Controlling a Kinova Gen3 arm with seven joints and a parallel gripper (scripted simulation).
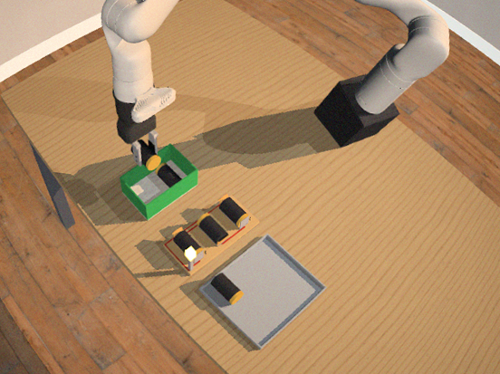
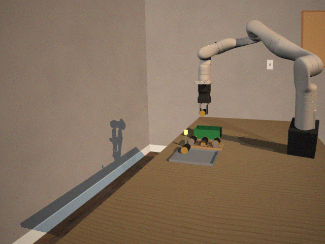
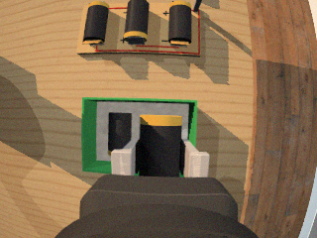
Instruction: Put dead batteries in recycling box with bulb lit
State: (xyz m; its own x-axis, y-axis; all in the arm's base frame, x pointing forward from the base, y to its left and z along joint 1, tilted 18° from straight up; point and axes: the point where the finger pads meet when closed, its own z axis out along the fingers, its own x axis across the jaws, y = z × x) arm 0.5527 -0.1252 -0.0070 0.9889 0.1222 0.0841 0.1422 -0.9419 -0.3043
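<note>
Right now my hand is 14 cm above the green recycling box and 3 cm past it. From my hand the other things lie so: grey tray (33 cm to the left, 15 cm below, 8 cm behind).
</note>
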